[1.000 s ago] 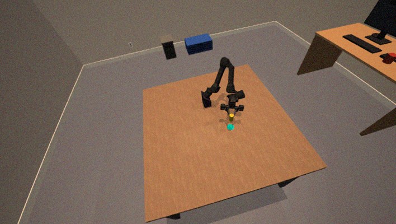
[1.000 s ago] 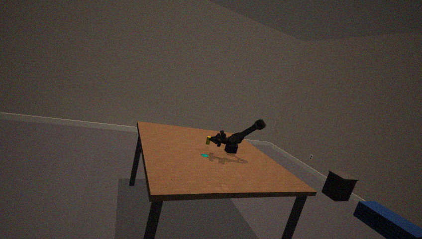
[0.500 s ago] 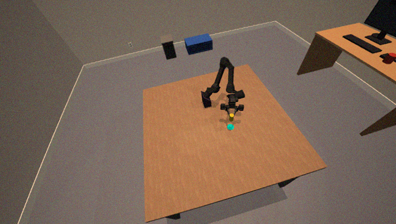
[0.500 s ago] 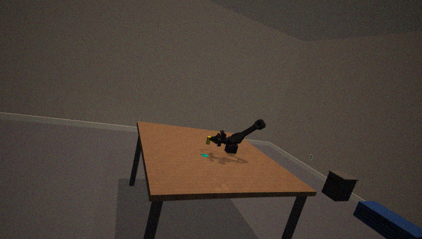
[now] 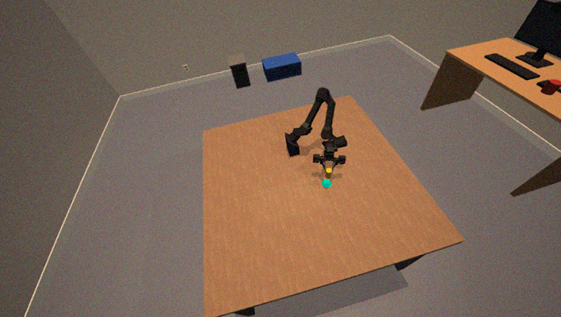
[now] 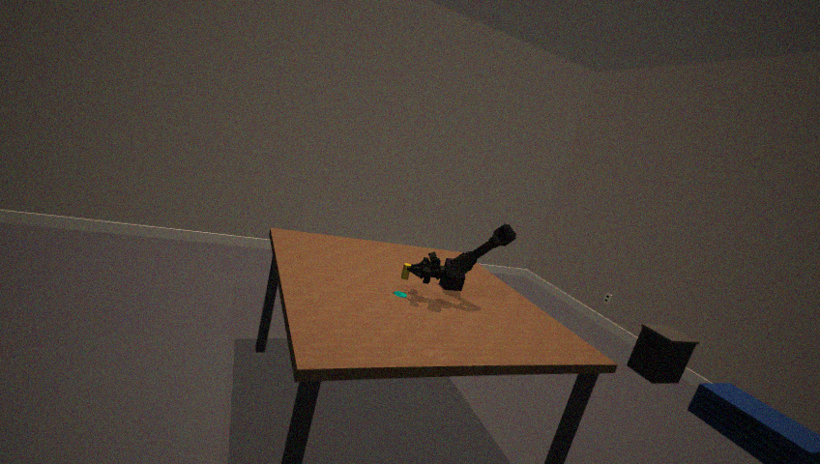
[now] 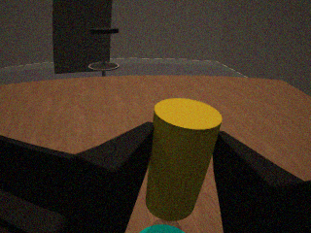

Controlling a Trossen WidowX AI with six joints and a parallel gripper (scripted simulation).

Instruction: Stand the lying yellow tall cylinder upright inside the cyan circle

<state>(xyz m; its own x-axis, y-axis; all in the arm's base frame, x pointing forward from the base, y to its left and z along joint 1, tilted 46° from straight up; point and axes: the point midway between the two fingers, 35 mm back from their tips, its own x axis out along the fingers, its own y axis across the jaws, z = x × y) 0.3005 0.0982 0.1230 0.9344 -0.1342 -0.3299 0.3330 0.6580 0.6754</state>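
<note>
Right now my gripper tip is 13 cm above the cyan circle. Also, from my gripper tip: yellow tall cylinder 2 cm below.
</note>
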